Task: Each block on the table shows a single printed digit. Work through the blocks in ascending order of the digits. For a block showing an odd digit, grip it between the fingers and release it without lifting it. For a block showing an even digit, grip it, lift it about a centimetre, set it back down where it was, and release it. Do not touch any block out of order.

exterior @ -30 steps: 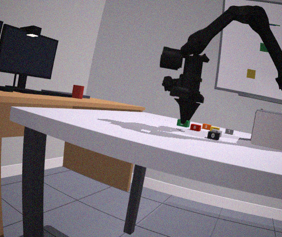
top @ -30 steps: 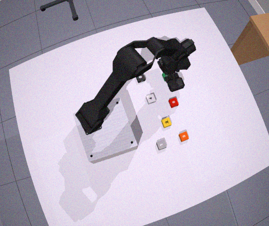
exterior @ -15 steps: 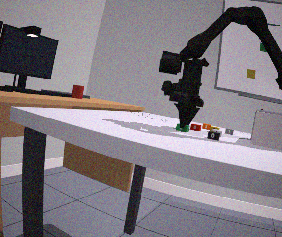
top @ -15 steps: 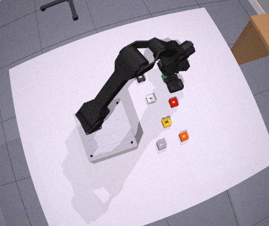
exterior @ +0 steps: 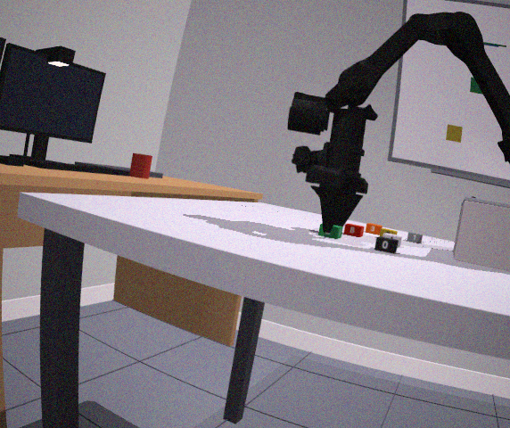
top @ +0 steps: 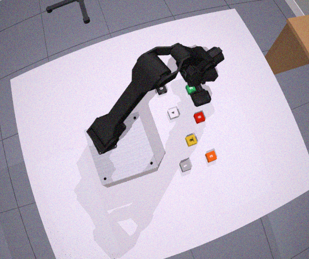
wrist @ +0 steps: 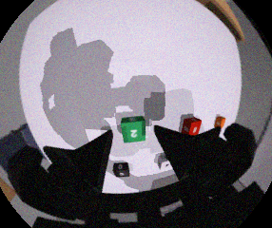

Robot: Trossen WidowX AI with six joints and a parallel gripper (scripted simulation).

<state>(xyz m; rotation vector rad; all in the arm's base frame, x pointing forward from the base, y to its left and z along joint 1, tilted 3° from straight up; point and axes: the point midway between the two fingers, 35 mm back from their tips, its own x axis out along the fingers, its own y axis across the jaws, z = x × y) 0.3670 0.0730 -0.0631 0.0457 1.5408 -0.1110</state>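
Right now the green block is right at my gripper tip. Round my gripper tip: white block: 100 mm behind, 60 mm to the right; then black block: 100 mm behind, 50 mm to the left; then red block: 20 mm behind, 110 mm to the right.
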